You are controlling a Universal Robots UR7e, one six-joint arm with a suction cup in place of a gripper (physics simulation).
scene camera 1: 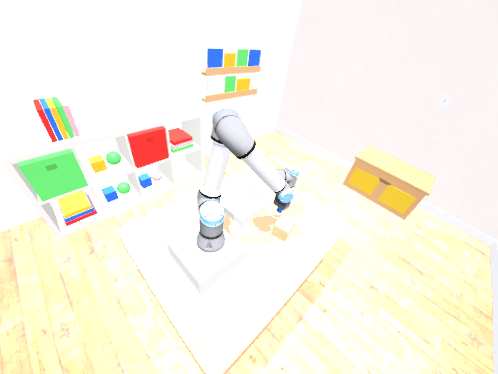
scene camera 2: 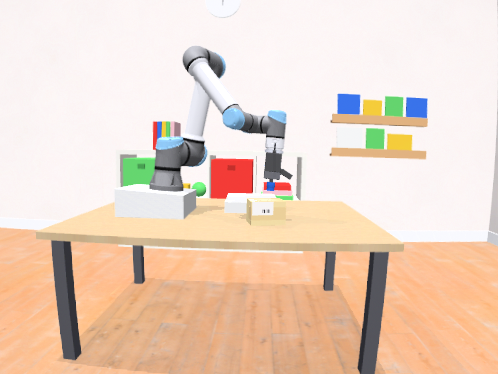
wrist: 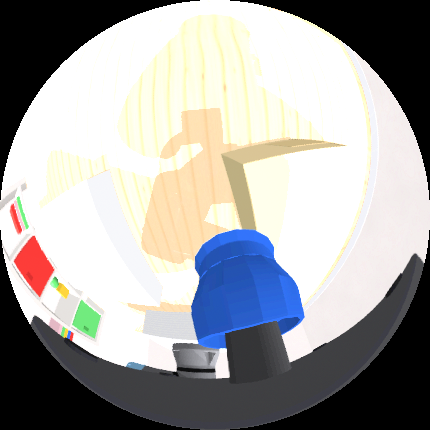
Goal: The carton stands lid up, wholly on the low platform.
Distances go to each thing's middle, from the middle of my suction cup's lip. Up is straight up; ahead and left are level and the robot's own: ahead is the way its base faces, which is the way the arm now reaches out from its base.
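The low white platform (scene camera 1: 241,205) is 290 mm to the left of my suction cup, 80 mm behind it and 110 mm below it. As for the tan carton (scene camera 2: 260,211), my suction cup is 20 mm past it, 70 mm to the left of it and 80 mm above it. Going by their middles, the tan carton is the nearest to my suction cup of the things named here.
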